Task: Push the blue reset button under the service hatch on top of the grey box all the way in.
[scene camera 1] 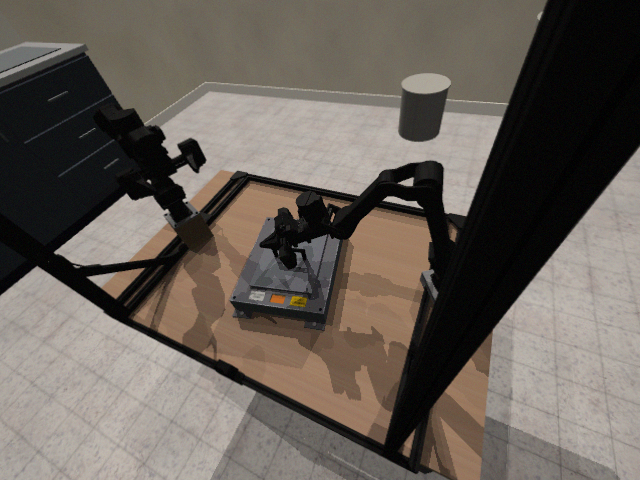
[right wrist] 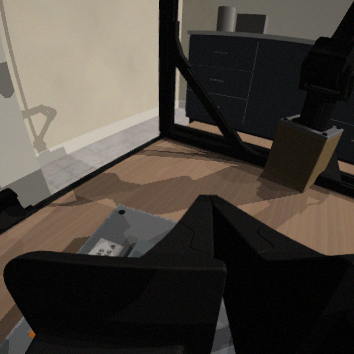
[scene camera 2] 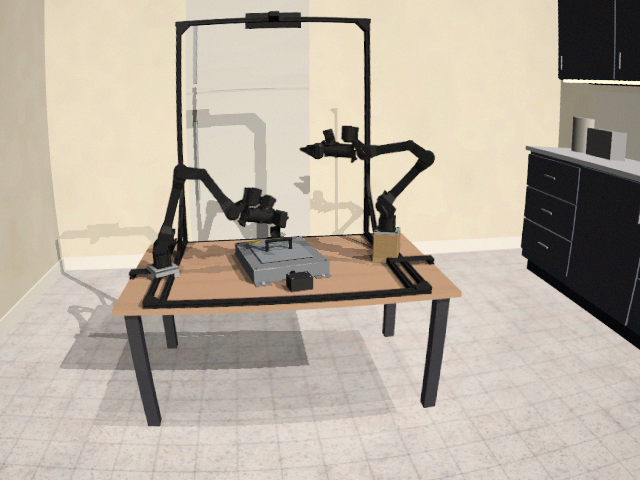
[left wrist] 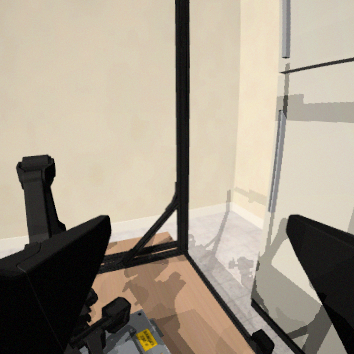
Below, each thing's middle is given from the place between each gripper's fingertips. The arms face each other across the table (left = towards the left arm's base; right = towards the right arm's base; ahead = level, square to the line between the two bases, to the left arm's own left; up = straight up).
Right now the service hatch (scene camera 1: 270,272) is 120 mm ahead of my left hand, 130 mm to the right of it and 370 mm below it.
I see the service hatch 60 mm ahead of my right hand, 50 mm to the right of it and 100 mm below it.
